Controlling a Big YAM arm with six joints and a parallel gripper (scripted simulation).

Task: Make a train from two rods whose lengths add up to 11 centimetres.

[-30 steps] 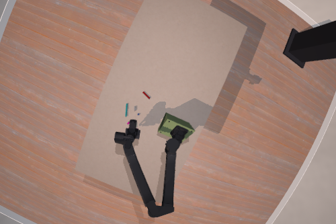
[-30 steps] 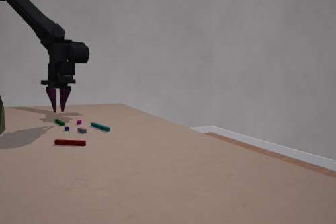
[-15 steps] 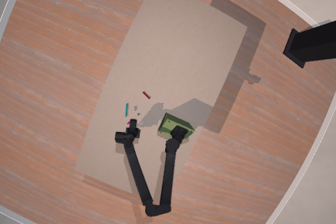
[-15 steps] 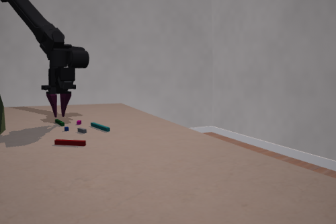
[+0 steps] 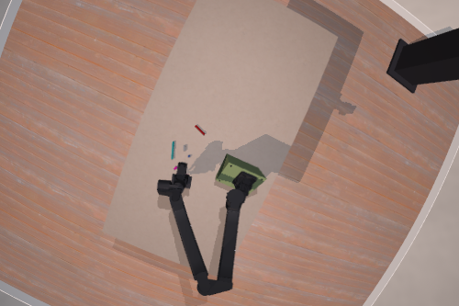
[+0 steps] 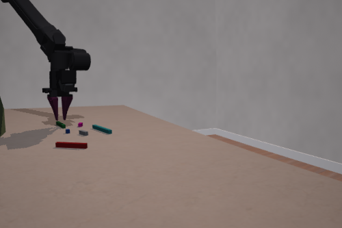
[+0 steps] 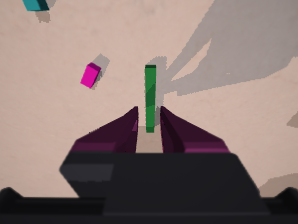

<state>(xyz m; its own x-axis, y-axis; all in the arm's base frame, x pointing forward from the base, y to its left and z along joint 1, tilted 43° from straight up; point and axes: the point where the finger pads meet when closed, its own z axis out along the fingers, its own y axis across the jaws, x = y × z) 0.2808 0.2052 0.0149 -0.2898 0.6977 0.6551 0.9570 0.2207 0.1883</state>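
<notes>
The green rod lies 2 cm below my hand. The rest, counted from my hand: magenta rod (6 cm ahead, 1 cm to the right, 2 cm below); then blue rod (2 cm ahead, 11 cm to the right, 2 cm below); then turquoise rod (12 cm ahead, 10 cm to the right, 2 cm below).
</notes>
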